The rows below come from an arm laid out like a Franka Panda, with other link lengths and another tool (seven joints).
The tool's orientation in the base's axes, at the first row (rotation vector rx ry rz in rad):
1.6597 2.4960 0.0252
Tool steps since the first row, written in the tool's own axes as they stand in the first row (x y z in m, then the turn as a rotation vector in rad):
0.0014 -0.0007 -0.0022 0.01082 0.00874 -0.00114
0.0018 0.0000 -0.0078 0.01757 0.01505 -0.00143
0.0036 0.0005 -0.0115 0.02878 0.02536 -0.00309
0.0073 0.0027 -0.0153 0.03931 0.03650 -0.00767
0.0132 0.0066 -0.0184 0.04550 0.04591 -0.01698
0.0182 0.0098 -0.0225 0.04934 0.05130 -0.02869
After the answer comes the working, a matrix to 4 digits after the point.
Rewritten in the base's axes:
-0.0015 0.0012 0.0020 0.00375 0.01342 0.00075
-0.0017 0.0022 0.0075 0.00693 0.02210 0.00088
-0.0024 0.0043 0.0110 0.01191 0.03653 0.00225
-0.0023 0.0088 0.0146 0.01752 0.05084 0.00666
-0.0013 0.0159 0.0174 0.02260 0.06081 0.01607
-0.0008 0.0220 0.0212 0.02457 0.06720 0.02774

The tool's axes in the first row as the columns of a matrix, in the base's axes (rounded; the answer above uses it unrounded):
-0.3797 0.9161 0.1288
0.9185 0.3899 -0.0656
-0.1103 0.0934 -0.9895

